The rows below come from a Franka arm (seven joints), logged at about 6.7 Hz.
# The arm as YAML. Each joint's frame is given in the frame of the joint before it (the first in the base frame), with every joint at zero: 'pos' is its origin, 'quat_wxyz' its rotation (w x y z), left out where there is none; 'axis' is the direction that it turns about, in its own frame. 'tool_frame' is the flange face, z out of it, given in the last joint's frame.
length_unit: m
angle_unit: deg
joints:
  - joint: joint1
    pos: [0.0, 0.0, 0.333]
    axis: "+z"
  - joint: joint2
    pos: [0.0, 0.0, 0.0]
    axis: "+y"
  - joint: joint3
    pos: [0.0, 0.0, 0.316]
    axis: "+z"
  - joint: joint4
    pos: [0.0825, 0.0, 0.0]
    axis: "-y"
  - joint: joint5
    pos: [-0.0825, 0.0, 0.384]
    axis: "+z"
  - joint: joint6
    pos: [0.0, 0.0, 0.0]
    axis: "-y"
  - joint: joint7
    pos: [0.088, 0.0, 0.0]
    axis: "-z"
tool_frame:
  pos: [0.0, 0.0, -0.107]
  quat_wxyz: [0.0, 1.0, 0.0, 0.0]
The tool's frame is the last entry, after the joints.
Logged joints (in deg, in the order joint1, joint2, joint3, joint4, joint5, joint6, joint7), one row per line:
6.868, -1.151, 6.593, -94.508, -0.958, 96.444, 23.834
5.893, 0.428, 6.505, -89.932, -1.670, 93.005, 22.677
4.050, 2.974, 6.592, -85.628, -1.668, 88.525, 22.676
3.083, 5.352, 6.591, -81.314, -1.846, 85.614, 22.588
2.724, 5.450, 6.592, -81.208, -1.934, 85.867, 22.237
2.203, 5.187, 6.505, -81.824, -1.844, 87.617, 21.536
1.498, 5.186, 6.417, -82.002, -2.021, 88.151, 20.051
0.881, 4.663, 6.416, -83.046, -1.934, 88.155, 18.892
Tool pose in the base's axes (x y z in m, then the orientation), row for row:
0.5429, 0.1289, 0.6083, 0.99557, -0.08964, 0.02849, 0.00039
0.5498, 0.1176, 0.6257, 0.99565, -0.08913, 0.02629, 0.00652
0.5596, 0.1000, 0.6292, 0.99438, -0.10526, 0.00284, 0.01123
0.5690, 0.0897, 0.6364, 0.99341, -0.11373, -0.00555, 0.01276
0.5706, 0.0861, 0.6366, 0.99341, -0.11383, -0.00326, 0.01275
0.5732, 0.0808, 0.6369, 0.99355, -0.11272, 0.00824, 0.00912
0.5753, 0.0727, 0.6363, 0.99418, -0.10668, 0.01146, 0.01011
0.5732, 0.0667, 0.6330, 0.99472, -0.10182, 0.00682, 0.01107
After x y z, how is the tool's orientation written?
As a quaternion, x y z w.
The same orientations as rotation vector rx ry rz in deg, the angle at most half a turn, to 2 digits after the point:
179.16, -16.13, 5.13
178.48, -15.98, 4.71
177.72, -18.81, 0.51
177.38, -20.31, -0.99
177.38, -20.32, -0.58
177.81, -20.17, 1.47
177.81, -19.08, 2.05
177.80, -18.20, 1.22

